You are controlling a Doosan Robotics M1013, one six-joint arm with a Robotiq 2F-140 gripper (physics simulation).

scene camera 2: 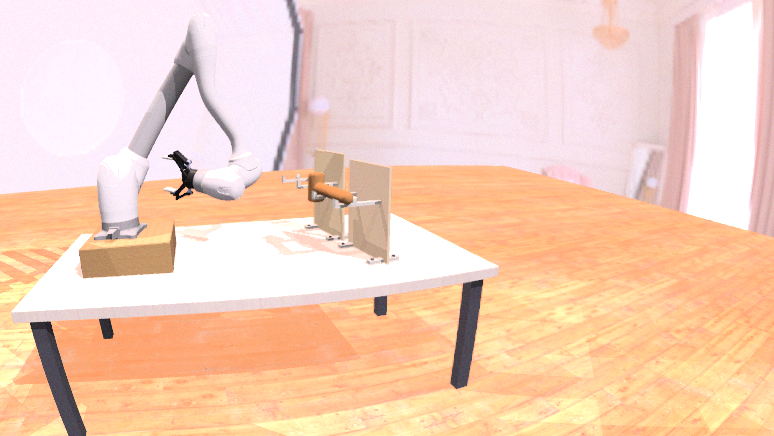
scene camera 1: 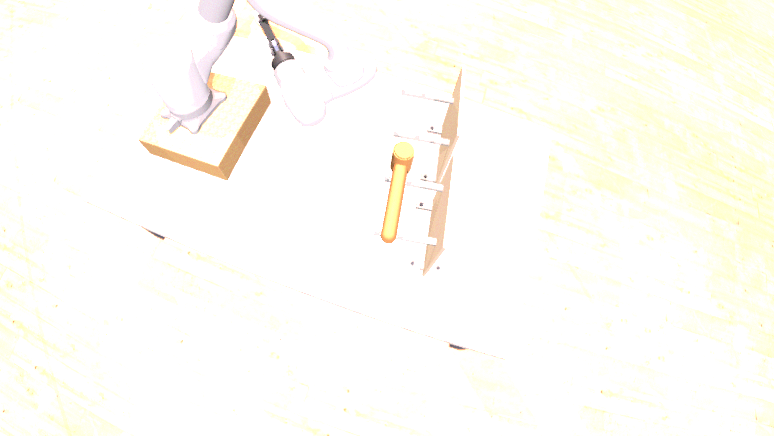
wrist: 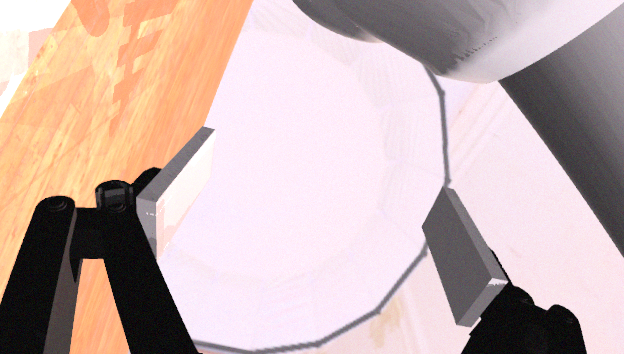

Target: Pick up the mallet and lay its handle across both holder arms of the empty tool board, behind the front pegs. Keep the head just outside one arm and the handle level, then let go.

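The orange-brown mallet lies across both light holder arms of the nearer tool board. The arms' front ends show on the side of the handle away from the board. The mallet's head is outside the arm that faces the other board. The handle looks about level, though the angled views make this hard to judge. The farther tool board holds no tool. My gripper is wide open and empty, well away from the mallet, pointing back toward the arm's base side.
The arm stands on a wooden block at the other end of the white table. Small brackets at the feet of both boards rest on the table. Part of the arm shows at the upper right of the wrist view.
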